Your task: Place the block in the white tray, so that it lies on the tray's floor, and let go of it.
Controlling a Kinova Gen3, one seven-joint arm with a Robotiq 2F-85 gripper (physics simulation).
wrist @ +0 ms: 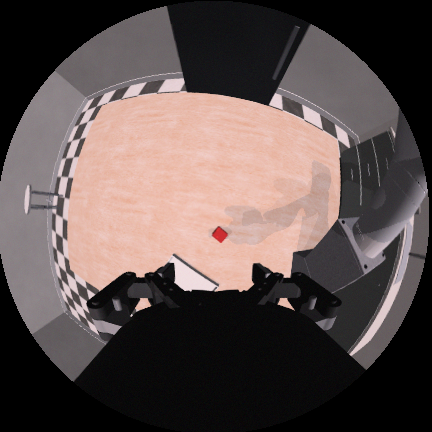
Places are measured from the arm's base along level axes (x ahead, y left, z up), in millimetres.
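Where they show: gripper, fingertip midpoint: [213,272]; arm's base, origin of the base link: [365,239].
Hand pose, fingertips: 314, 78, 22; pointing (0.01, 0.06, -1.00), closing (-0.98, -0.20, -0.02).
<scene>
Each offset is from my fingertips to the top centre of the thing, as dx, dy, dz. Level surfaces: height alone.
A small red block @[-14, -9, -221] [220,234] lies on the wooden table top, a little below the middle of the wrist view, outside the tray. The white tray @[+57, +175, -237] [192,274] lies on the table below and to the left of the block. Part of the tray shows; the rest is hidden behind the gripper. My gripper [213,272] is open with its fingers wide apart and nothing between them. In the view, the block appears above the gap between the fingertips, and the tray appears at the left finger.
The table top @[dz -257] [175,165] spreads across the view, with the arm's shadow on it. A tall black cabinet [235,50] stands beyond its top edge. Dark drawers [355,175] and the robot's grey arm [385,215] are at the right. A stool [28,199] stands at the left.
</scene>
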